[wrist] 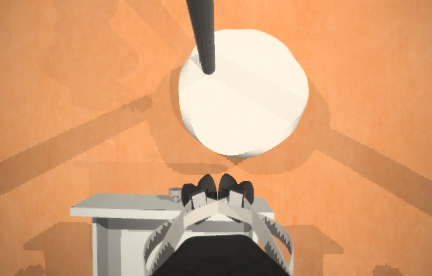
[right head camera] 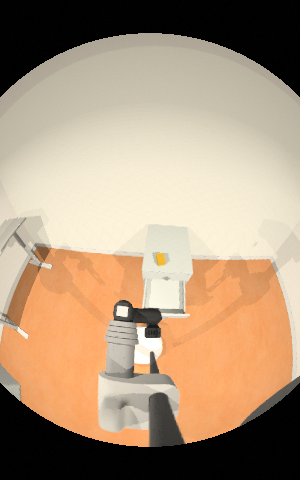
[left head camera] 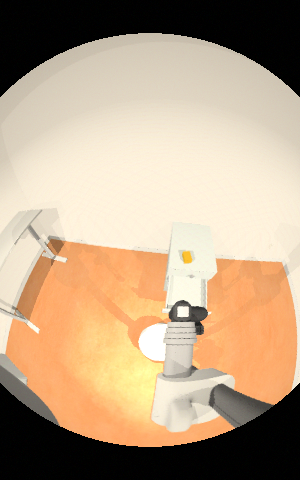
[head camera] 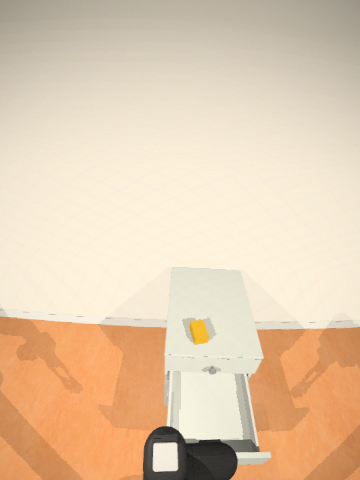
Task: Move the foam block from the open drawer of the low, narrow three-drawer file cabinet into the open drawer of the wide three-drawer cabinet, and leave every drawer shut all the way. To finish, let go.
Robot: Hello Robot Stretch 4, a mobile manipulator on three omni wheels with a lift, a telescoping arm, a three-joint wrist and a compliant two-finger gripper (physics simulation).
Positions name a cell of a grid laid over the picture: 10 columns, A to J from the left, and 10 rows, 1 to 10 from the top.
Scene:
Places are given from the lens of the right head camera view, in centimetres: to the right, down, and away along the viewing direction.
drawer (right head camera: F7): 17, 52, 109
wall (right head camera: D4): -37, -76, 84

